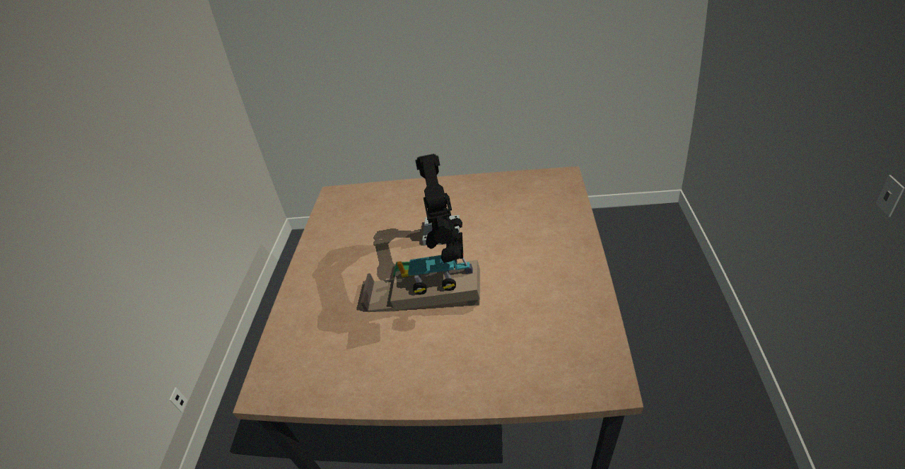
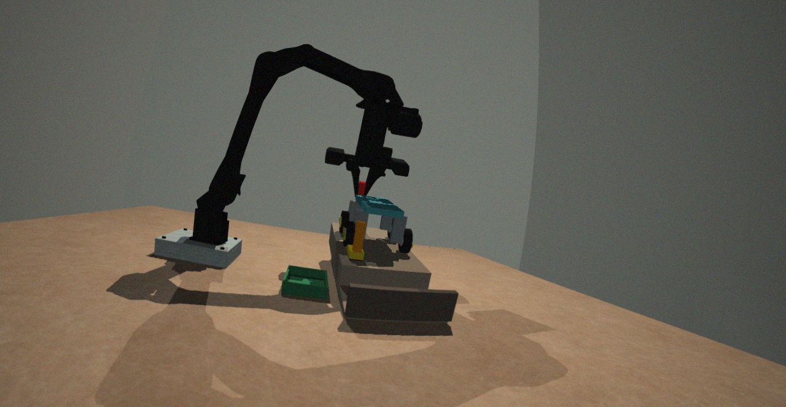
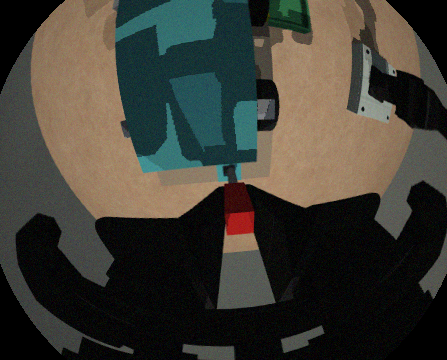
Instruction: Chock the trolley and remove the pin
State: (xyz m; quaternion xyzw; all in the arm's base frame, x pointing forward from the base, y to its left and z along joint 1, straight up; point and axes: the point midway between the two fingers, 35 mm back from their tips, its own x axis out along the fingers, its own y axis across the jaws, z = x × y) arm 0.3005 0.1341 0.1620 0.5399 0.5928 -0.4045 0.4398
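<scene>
The green tray lies 230 mm to the right of my gripper tip, 170 mm below it and 80 mm behind it. From my gripper tip the other things lie so: teal trolley: 100 mm to the right, 50 mm below, 30 mm ahead; red-headed stop pin: right at my gripper tip; brown ramp: 110 mm below, 100 mm to the right, 30 mm ahead.
</scene>
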